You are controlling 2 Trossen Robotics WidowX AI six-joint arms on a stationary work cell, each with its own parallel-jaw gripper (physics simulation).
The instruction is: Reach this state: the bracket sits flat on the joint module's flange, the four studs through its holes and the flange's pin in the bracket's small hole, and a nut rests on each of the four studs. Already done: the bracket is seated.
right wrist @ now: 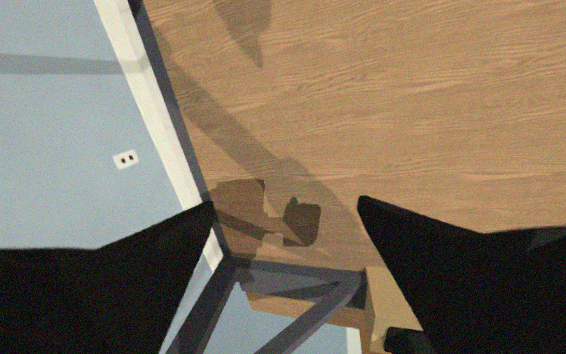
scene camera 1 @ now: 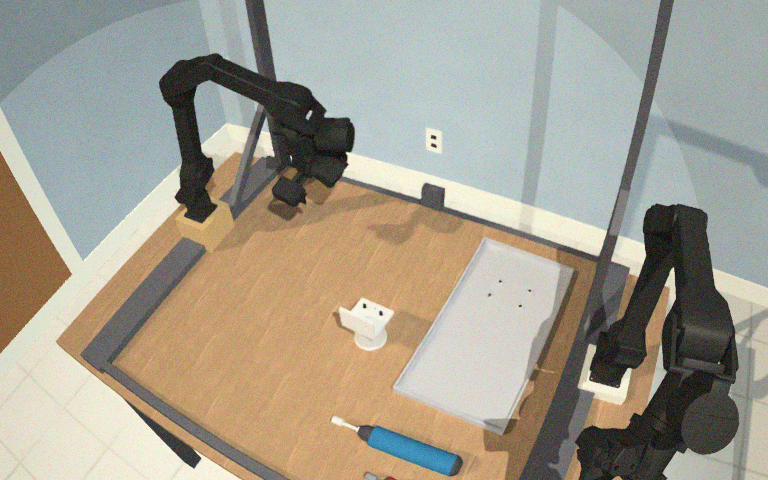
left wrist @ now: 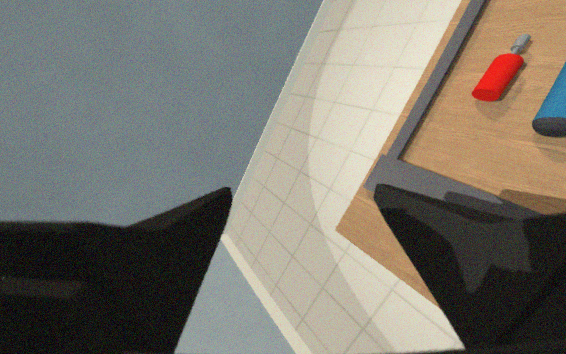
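Where they show: left gripper, fingertip midpoint: (left wrist: 303, 192); right gripper, fingertip midpoint: (right wrist: 286, 205) (scene camera 1: 316, 187); left arm's base, origin of the base link: (scene camera 1: 607, 370); right arm's base, origin of the base link: (right wrist: 411, 341) (scene camera 1: 200, 211).
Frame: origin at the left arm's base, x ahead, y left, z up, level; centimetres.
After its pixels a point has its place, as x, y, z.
Note:
The white bracket (scene camera 1: 357, 324) @[46.7, 9.8, 6.2] sits on the white joint module (scene camera 1: 370, 341) @[45.1, 8.8, 0.1] near the table's middle in the scene view. Two dark spots and fainter marks show on its flat part; studs, pin and holes are too small to tell apart. Four small dark nuts (scene camera 1: 500, 281) @[27.0, -15.5, -1.7] (scene camera 1: 529, 290) @[20.4, -15.2, -1.7] (scene camera 1: 489, 294) @[28.1, -11.4, -1.7] (scene camera 1: 520, 305) @[21.2, -10.8, -1.7] lie apart in the grey tray (scene camera 1: 447, 318) @[34.2, -3.1, -2.2]. My left gripper (left wrist: 303, 192) @[1.9, 40.9, 27.4] is open and empty, off the tray at the lower right of the scene view, its fingertips not seen there. My right gripper (scene camera 1: 317, 191) @[69.2, -16.8, 9.8] (right wrist: 286, 205) @[69.2, -16.8, 9.8] is open and empty above the back left of the table.
A blue screwdriver-like tool (scene camera 1: 416, 450) @[28.1, 27.1, 1.4] (left wrist: 554, 102) @[23.6, 28.2, 0.9] with a white tip lies in front of the tray. A red-handled tool (scene camera 1: 390, 478) @[30.1, 33.3, 0.5] (left wrist: 499, 77) @[26.6, 34.5, 0.7] lies beside it near the front edge. Dark frame posts (scene camera 1: 640, 127) @[6.1, -27.3, 35.9] (scene camera 1: 261, 39) @[90.4, -33.4, 36.6] rise near both arms.

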